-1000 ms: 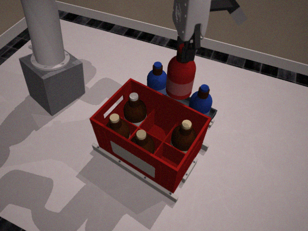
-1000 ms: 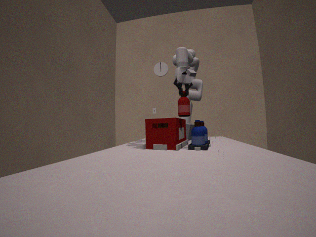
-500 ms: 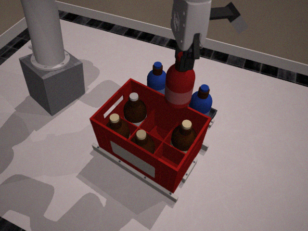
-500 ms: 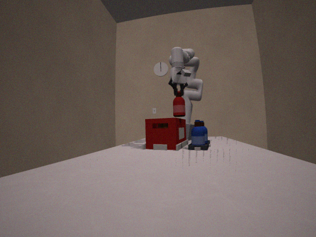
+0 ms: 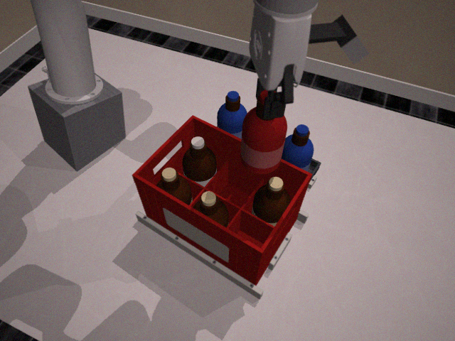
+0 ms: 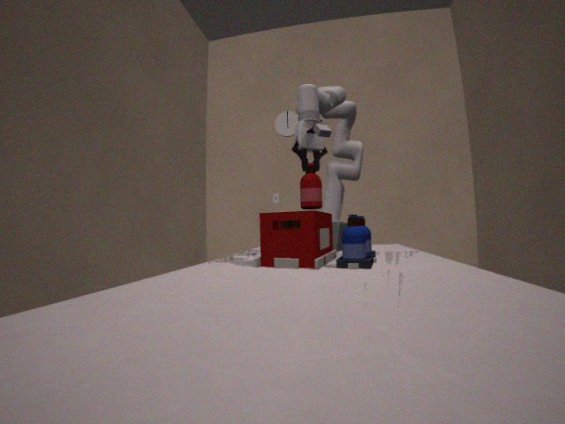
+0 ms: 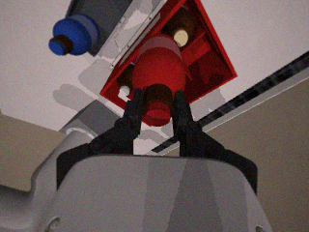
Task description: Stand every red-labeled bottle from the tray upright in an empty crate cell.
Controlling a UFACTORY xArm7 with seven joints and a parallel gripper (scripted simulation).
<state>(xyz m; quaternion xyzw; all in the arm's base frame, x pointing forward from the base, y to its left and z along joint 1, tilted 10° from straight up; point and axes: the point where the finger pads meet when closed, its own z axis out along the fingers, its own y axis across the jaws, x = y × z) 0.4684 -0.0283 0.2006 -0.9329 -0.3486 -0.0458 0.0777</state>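
My gripper is now 70 mm above the red-labeled bottle. The rest, counted from my hand: red crate 50 mm behind, 60 mm to the right, 250 mm below; dark tray 60 mm behind, 150 mm to the left, 320 mm below.
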